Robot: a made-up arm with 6 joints. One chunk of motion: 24 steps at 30 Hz.
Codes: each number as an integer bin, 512 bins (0 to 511) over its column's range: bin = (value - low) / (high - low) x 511, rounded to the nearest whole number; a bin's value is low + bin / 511 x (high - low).
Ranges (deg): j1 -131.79..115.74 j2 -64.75..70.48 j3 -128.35..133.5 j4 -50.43..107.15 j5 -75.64..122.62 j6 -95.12..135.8
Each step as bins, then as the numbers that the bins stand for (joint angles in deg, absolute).
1 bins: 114 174 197 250 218 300
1 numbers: -76.57 -18.70 -27.40 26.66 8.94 40.45
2 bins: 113 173 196 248 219 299
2 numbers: -77.05 -18.97 -27.91 26.05 9.33 40.00
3 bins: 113 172 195 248 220 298
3 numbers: -77.05 -19.23 -28.43 26.05 9.72 39.55
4 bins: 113 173 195 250 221 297
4 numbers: -77.05 -18.97 -28.43 26.66 10.10 39.09
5 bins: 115 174 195 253 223 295
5 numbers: -76.08 -18.70 -28.43 27.59 10.88 38.19
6 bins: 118 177 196 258 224 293
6 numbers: -74.63 -17.91 -27.91 29.13 11.27 37.29
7 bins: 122 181 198 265 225 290
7 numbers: -72.69 -16.85 -26.89 31.29 11.66 35.93
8 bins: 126 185 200 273 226 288
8 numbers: -70.76 -15.79 -25.86 33.76 12.04 35.03
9 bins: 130 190 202 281 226 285
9 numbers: -68.82 -14.47 -24.84 36.22 12.04 33.67
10 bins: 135 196 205 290 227 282
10 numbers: -66.40 -12.88 -23.30 39.00 12.43 32.32
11 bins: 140 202 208 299 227 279
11 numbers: -63.97 -11.29 -21.77 41.77 12.43 30.96
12 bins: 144 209 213 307 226 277
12 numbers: -62.04 -9.44 -19.20 44.24 12.04 30.06
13 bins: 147 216 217 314 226 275
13 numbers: -60.58 -7.59 -17.15 46.40 12.04 29.15
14 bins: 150 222 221 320 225 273
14 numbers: -59.13 -6.00 -15.10 48.25 11.66 28.25
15 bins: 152 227 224 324 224 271
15 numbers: -58.16 -4.68 -13.57 49.48 11.27 27.34
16 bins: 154 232 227 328 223 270
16 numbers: -57.19 -3.35 -12.03 50.72 10.88 26.89
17 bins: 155 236 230 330 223 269
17 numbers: -56.71 -2.30 -10.49 51.33 10.88 26.44
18 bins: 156 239 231 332 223 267
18 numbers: -56.22 -1.50 -9.98 51.95 10.88 25.54
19 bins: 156 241 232 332 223 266
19 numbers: -56.22 -0.97 -9.47 51.95 10.88 25.08
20 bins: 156 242 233 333 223 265
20 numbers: -56.22 -0.71 -8.95 52.26 10.88 24.63
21 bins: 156 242 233 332 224 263
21 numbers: -56.22 -0.71 -8.95 51.95 11.27 23.73
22 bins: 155 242 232 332 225 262
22 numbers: -56.71 -0.71 -9.47 51.95 11.66 23.28
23 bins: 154 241 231 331 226 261
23 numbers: -57.19 -0.97 -9.98 51.64 12.04 22.83
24 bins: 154 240 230 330 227 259
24 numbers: -57.19 -1.24 -10.49 51.33 12.43 21.92
